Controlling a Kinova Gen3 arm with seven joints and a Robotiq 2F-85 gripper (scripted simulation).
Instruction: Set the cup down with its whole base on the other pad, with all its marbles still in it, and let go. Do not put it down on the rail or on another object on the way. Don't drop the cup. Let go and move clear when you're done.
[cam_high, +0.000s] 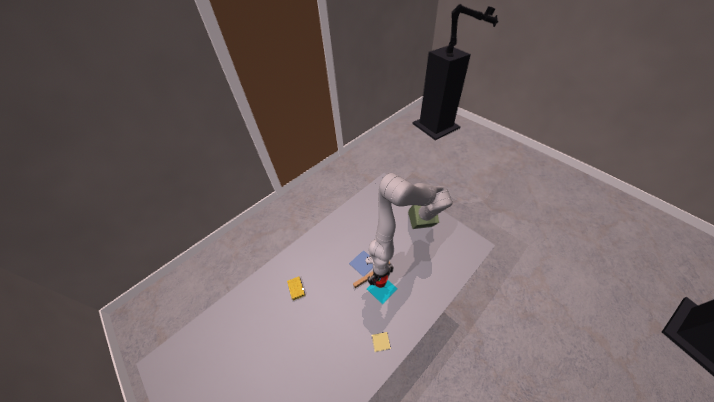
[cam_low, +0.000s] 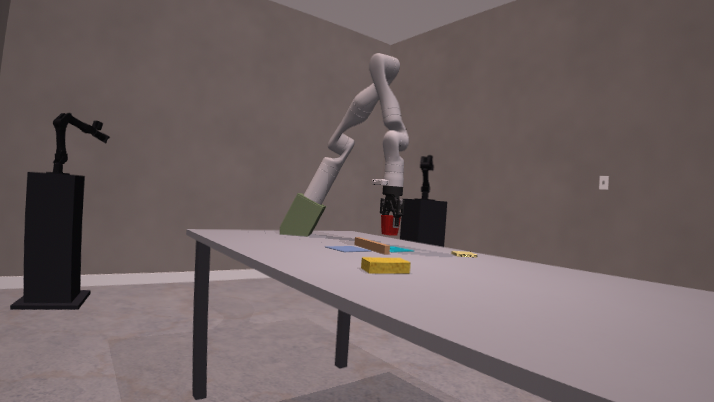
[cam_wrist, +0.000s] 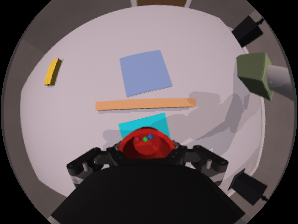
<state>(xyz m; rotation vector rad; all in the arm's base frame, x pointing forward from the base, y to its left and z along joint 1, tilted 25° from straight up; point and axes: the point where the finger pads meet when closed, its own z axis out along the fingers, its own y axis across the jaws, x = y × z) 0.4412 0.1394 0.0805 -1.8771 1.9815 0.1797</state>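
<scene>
The wooden rail is 80 mm to the right of my hand and 90 mm below it. The rest, counted from my hand: yellow sponge 390 mm ahead, 240 mm to the right, 80 mm below; red cup 20 mm below.
</scene>
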